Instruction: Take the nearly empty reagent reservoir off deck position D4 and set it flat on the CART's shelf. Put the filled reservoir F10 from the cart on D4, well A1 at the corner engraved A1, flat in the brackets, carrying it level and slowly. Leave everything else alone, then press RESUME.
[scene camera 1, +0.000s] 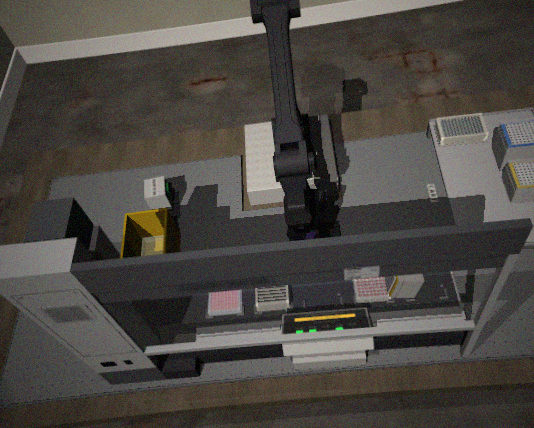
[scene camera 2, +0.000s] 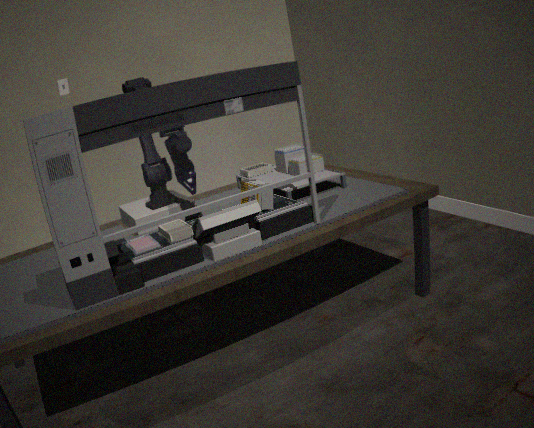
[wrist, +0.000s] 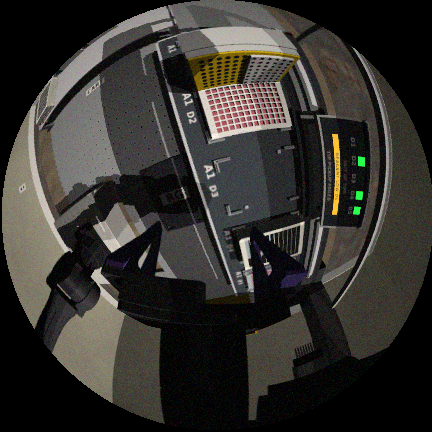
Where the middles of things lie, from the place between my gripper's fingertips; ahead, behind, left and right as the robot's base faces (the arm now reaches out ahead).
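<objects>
The cart shelf (scene camera 1: 476, 193) is 10 cm below my hand and 14 cm behind it. It is also 52 cm to the left of my hand.
</objects>
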